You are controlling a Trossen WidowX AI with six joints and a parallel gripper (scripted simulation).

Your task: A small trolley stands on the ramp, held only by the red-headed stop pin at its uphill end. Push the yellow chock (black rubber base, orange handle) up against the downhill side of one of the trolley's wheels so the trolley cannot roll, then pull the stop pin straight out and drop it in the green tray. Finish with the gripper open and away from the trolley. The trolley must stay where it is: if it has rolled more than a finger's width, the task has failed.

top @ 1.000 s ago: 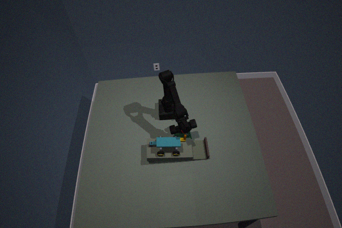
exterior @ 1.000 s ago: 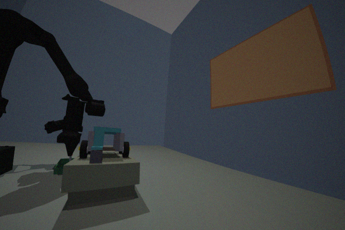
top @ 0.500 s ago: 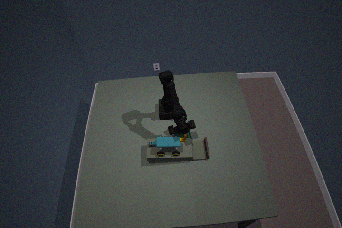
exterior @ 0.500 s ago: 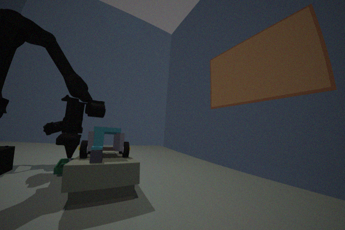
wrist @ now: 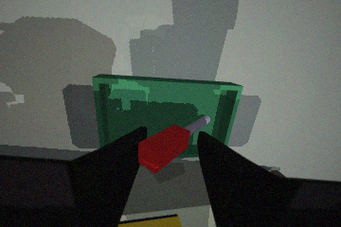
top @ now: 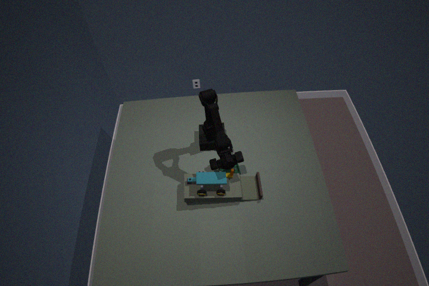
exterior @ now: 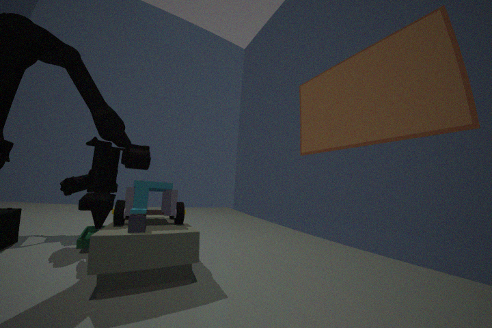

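My gripper tip is now 1 cm to the right of the red-headed stop pin. The rest, counted from my gripper tip: blue trolley: 11 cm ahead, 13 cm to the right, 7 cm above; then grey ramp: 11 cm ahead, 12 cm to the right, 1 cm above; then yellow chock: 6 cm ahead, 2 cm to the right, 4 cm above.
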